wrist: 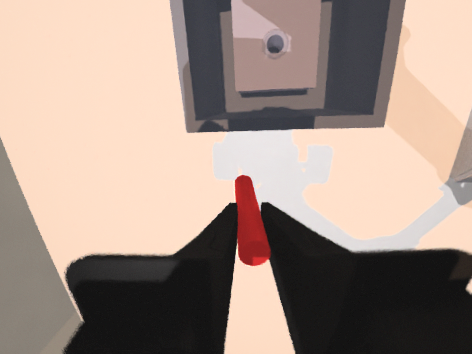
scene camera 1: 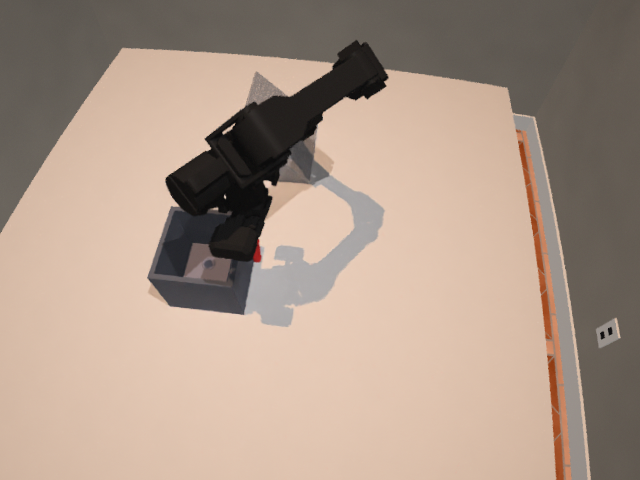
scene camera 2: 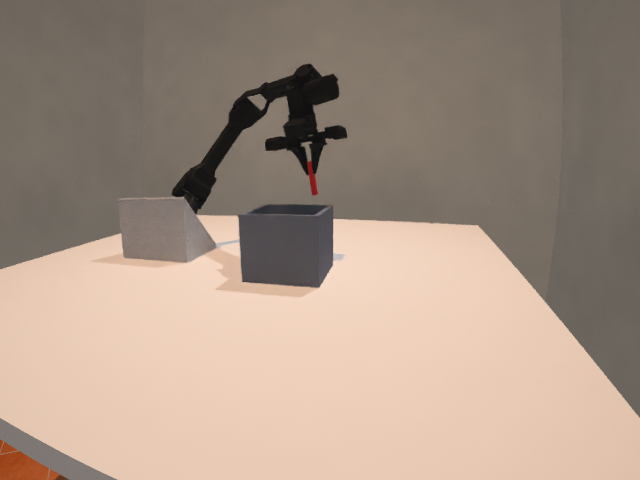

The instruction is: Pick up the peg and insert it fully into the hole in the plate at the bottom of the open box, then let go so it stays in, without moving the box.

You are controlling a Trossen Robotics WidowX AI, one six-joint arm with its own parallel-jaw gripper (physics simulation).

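Where they show: gripper, fingertip midpoint: (wrist: 248, 209) (scene camera 2: 311, 174); arm's base at its link origin: (scene camera 2: 179, 218).
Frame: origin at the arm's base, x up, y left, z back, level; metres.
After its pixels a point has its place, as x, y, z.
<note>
The red peg (scene camera 1: 257, 251) @[0.088, 0.012, -0.362] (scene camera 2: 312, 179) @[0.093, 0.002, -0.356] (wrist: 248, 220) @[0.121, 0.002, -0.352] is held between the fingertips, tilted slightly in the second scene view. My gripper (scene camera 2: 310, 169) @[0.105, 0.005, -0.353] (wrist: 248, 209) @[0.105, 0.005, -0.353] is shut on it, above the level of the box rim. In the first scene view the fingertips are hidden by the arm. The dark blue-grey open box (scene camera 1: 204, 294) @[-0.011, -0.095, -0.405] (scene camera 2: 281, 250) @[-0.030, -0.188, -0.326] (wrist: 385, 102) @[0.038, -0.042, -0.250] stands upright on the table. Inside it lies the pinkish plate (scene camera 1: 195, 260) @[-0.042, -0.137, -0.317] (wrist: 275, 75) @[-0.042, -0.077, -0.325] with a round hole (scene camera 1: 208, 264) @[-0.059, -0.113, -0.317] (wrist: 275, 44). In the wrist view the peg is below the box's near wall in the picture, outside its outline.
A grey wedge-shaped block (scene camera 1: 262, 88) @[0.043, -0.038, 0.119] (scene camera 2: 152, 229) @[-0.018, -0.067, 0.047] stands near the arm's base, left of the box in the second scene view. The arm's shadow falls on the table (scene camera 1: 361, 372) @[-0.100, 0.207, -0.516] (scene camera 2: 361, 361) @[-0.100, -0.455, -0.488] beside the box. Grey walls stand beyond the table edges.
</note>
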